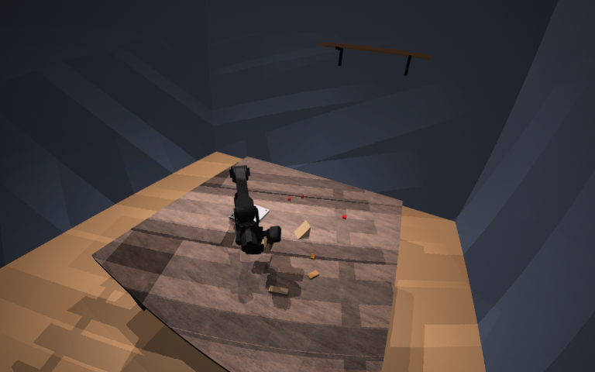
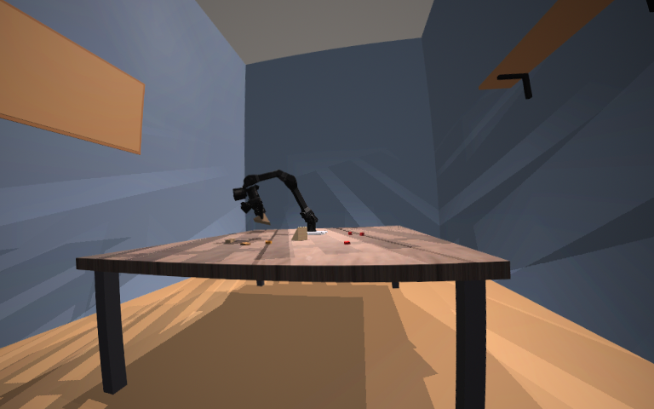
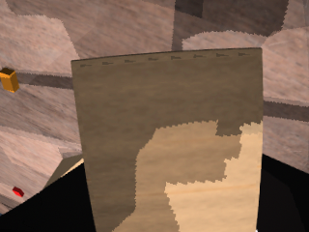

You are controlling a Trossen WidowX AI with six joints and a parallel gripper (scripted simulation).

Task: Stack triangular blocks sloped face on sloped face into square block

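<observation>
Now: gripper tip 1 cm below the tan triangular block. From my gripper tip the other things lie so: small orange cube 18 cm ahead, 11 cm to the left, 10 cm below; red bit 46 cm to the left, 25 cm ahead, 10 cm below.
</observation>
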